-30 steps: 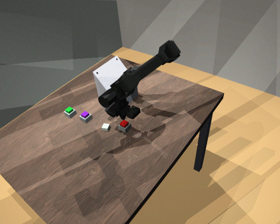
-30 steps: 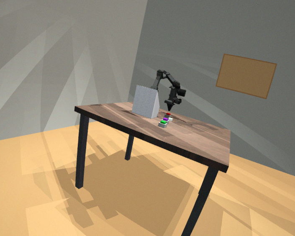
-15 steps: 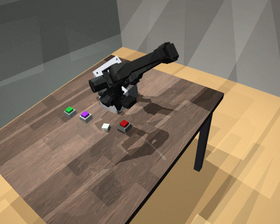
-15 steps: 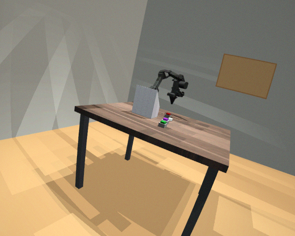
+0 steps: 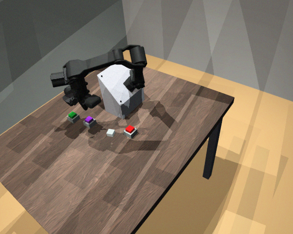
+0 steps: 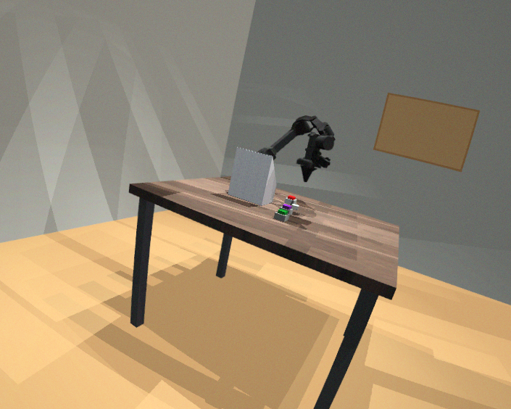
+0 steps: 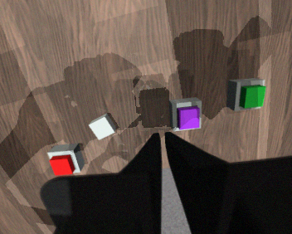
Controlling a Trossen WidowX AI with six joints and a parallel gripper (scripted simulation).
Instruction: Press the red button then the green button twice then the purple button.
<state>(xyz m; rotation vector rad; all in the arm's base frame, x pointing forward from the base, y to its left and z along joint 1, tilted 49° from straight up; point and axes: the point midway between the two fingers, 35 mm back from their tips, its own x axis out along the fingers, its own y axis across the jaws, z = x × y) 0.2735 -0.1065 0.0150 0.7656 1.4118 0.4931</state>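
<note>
Right now my gripper tip is 3 cm past the green button, 16 cm to the left of it and 12 cm above it. From my gripper tip the other things lie so: red button 8 cm behind, 18 cm to the left, 12 cm below; then purple button 4 cm behind, 5 cm to the right, 12 cm below; then small white block 3 cm behind, 9 cm to the left, 14 cm below.
</note>
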